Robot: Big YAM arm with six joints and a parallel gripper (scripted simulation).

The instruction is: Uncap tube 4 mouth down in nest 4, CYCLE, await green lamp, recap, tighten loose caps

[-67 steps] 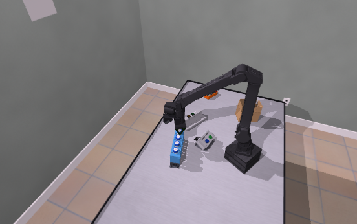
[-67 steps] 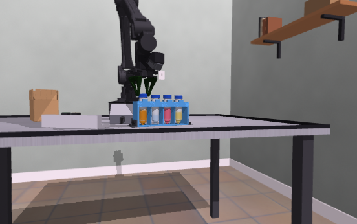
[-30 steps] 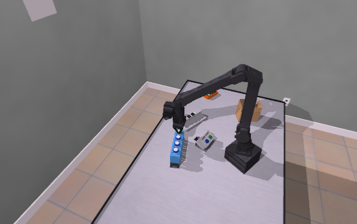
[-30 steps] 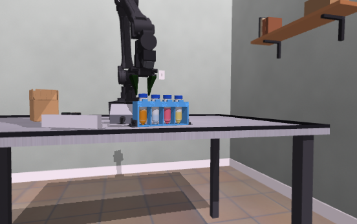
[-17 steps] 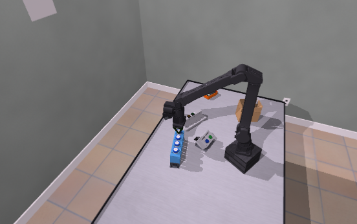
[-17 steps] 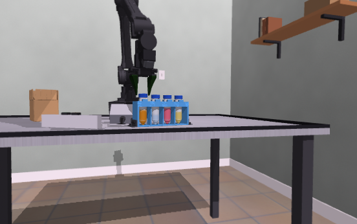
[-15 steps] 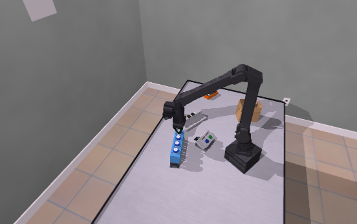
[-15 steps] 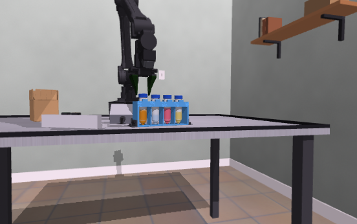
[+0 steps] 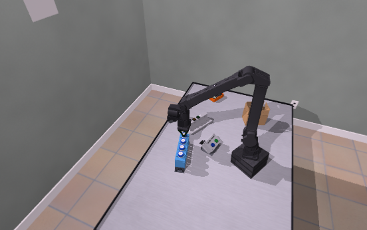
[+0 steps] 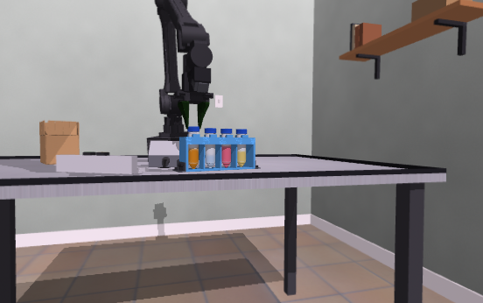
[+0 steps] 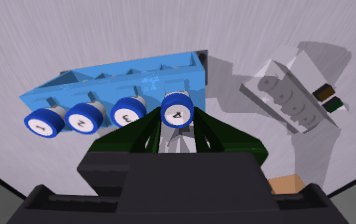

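Right now the green ready key is 20 cm behind my hand, 7 cm to the right of it and 6 cm below it. Round my hand: white key housing: 18 cm behind, 7 cm below, 5 cm to the right; blue cycle key: 19 cm behind, 6 cm below, 3 cm to the right; cardboard box: 44 cm to the right, 41 cm behind, 6 cm below.
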